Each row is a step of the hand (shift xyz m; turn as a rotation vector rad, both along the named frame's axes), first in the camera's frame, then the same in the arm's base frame.
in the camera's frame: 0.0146 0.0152 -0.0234 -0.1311 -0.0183 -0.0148
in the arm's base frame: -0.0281 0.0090 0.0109 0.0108 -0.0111 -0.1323
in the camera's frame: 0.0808 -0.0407 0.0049 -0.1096 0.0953 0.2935
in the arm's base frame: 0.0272 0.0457 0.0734 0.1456 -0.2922 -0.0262
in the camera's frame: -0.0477 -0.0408 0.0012 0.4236 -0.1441 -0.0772
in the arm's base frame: 0.0327 0.0151 -0.0514 0.0214 0.2608 0.3710
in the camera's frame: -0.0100 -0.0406 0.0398 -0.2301 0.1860 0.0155
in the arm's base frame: 0.0574 -0.0013 -0.0063 -0.1065 -0.1984 -0.1926
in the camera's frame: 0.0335 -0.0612 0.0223 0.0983 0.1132 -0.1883
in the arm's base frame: 0.0569 0.0359 0.0288 -0.2187 0.0741 0.0680
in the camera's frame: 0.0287 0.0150 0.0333 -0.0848 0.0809 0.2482
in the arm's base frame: 0.0110 -0.0255 0.0373 0.1224 -0.2453 -0.0145
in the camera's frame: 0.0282 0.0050 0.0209 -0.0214 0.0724 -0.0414
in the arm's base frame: 0.0094 -0.0103 0.0326 -0.0791 -0.0277 -0.0199
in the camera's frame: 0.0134 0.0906 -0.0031 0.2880 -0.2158 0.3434
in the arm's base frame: -0.0672 -0.0571 0.0248 0.3762 -0.0083 0.3253
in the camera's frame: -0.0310 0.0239 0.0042 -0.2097 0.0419 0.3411
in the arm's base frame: -0.0120 -0.0273 -0.0256 0.2231 -0.3131 -0.1194
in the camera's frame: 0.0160 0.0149 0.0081 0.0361 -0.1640 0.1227
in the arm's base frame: -0.0059 -0.0117 0.0193 0.2002 0.0400 0.0398
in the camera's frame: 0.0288 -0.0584 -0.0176 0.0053 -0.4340 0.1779
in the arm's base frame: 0.0272 0.0597 0.0157 0.4323 0.1815 -0.0149
